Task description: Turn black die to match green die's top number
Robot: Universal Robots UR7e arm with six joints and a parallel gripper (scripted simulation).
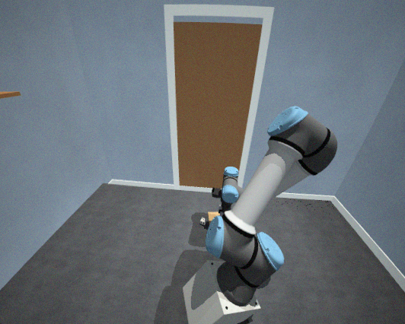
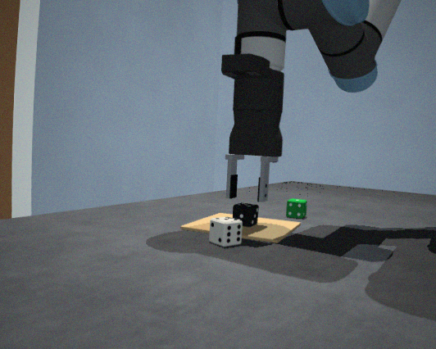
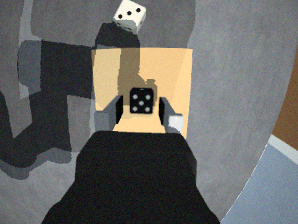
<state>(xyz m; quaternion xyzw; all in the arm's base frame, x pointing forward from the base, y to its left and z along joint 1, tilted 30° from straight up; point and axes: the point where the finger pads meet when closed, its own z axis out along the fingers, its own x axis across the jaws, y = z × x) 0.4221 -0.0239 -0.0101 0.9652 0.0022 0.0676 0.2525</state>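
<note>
Now: the black die 4 cm below my hand. Also, from my hand: white die (11 cm to the left, 4 cm below, 1 cm behind); then tan mat (6 cm below); then green die (14 cm to the right, 4 cm below, 4 cm behind).
</note>
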